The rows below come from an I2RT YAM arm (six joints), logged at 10 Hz.
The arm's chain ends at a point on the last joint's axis. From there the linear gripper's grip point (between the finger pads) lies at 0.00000 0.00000 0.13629 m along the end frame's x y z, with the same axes.
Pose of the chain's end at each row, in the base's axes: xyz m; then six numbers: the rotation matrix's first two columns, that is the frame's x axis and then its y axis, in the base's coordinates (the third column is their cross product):
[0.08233, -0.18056, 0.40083, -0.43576, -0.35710, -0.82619, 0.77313, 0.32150, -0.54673]
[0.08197, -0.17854, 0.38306, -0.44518, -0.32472, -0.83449, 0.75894, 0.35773, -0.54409]
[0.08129, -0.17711, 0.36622, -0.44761, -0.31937, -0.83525, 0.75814, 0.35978, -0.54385]
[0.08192, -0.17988, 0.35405, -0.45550, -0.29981, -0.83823, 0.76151, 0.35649, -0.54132]
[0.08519, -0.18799, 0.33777, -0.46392, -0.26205, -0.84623, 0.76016, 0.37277, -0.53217]
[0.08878, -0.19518, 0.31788, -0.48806, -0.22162, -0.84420, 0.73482, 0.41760, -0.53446]
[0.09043, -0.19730, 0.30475, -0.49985, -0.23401, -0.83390, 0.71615, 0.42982, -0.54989]
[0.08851, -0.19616, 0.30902, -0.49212, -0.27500, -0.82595, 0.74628, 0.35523, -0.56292]
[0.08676, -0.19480, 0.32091, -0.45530, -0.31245, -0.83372, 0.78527, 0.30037, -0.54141]
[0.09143, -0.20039, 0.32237, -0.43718, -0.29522, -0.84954, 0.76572, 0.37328, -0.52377]
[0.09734, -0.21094, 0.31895, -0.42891, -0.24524, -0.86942, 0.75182, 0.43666, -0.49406]
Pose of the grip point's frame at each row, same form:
[0.14514, -0.30009, 0.41936, -0.43576, -0.35710, -0.82619, 0.77313, 0.32150, -0.54673]
[0.14673, -0.29787, 0.39494, -0.44518, -0.32472, -0.83449, 0.75894, 0.35773, -0.54409]
[0.14592, -0.29659, 0.37727, -0.44761, -0.31937, -0.83525, 0.75814, 0.35978, -0.54385]
[0.14477, -0.30048, 0.36304, -0.45550, -0.29981, -0.83823, 0.76151, 0.35649, -0.54132]
[0.14719, -0.30931, 0.34135, -0.46392, -0.26205, -0.84623, 0.76016, 0.37277, -0.53217]
[0.15297, -0.31528, 0.31230, -0.48806, -0.22162, -0.84420, 0.73482, 0.41760, -0.53446]
[0.15682, -0.31615, 0.29831, -0.49985, -0.23401, -0.83390, 0.71615, 0.42982, -0.54989]
[0.14960, -0.31792, 0.31316, -0.49212, -0.27500, -0.82595, 0.74628, 0.35523, -0.56292]
[0.14395, -0.31762, 0.33571, -0.45530, -0.31245, -0.83372, 0.78527, 0.30037, -0.54141]
[0.15572, -0.32026, 0.33094, -0.43718, -0.29522, -0.84954, 0.76572, 0.37328, -0.52377]
[0.16559, -0.32891, 0.31855, -0.42891, -0.24524, -0.86942, 0.75182, 0.43666, -0.49406]

